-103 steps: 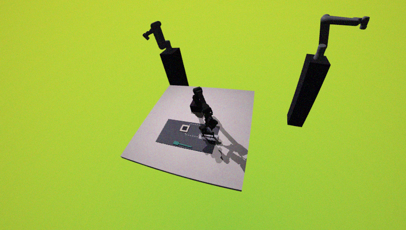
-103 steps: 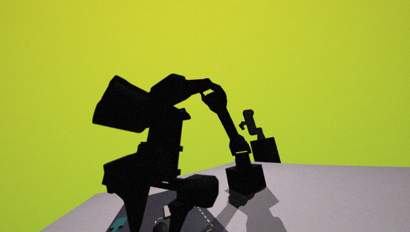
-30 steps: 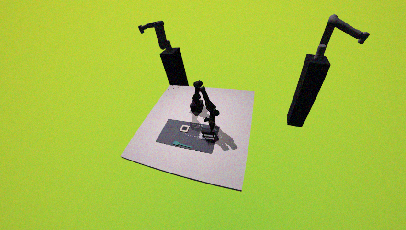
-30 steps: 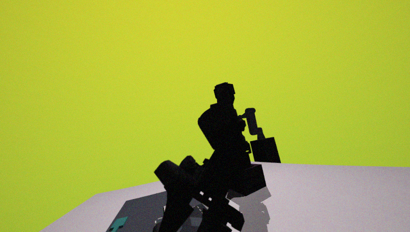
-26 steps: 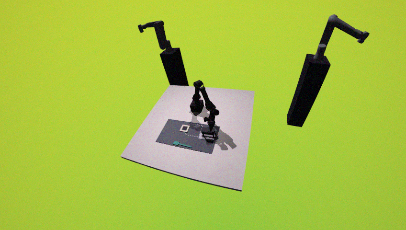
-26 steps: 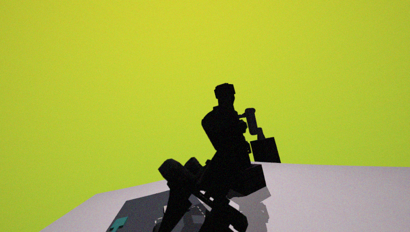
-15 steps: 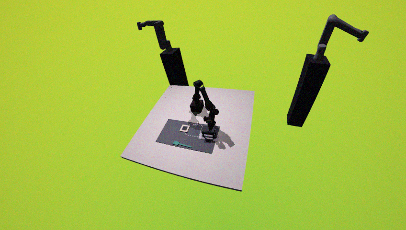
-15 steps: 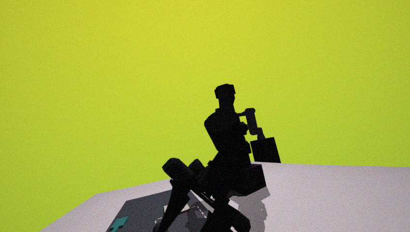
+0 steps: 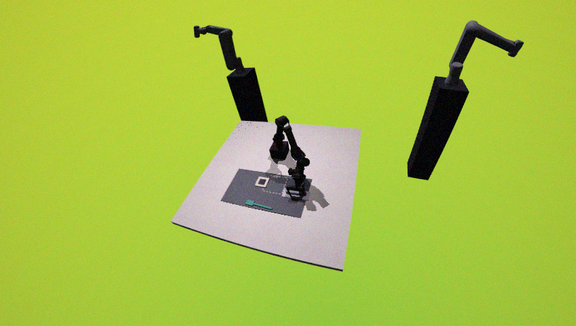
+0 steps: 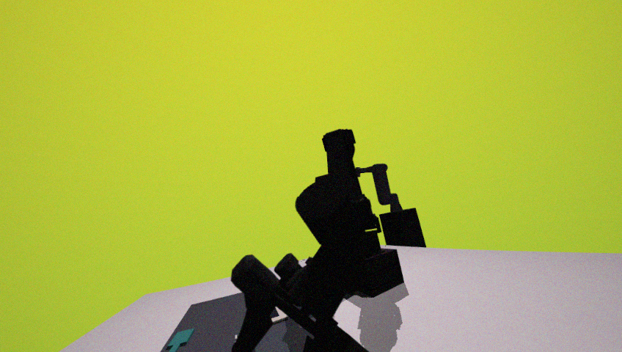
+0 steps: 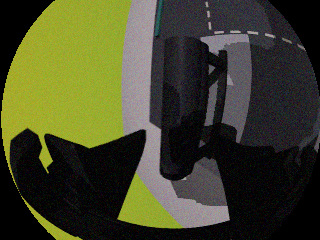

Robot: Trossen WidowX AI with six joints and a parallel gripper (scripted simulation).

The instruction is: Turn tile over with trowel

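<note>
My gripper tip is now 4 cm above the small trowel. The rest, counted from my gripper tip: teal tool-shaped piece (17 cm ahead, 27 cm to the right, 7 cm below); then dark mat (3 cm ahead, 26 cm to the right, 9 cm below); then tan tile (4 cm behind, 32 cm to the right, 7 cm below).
</note>
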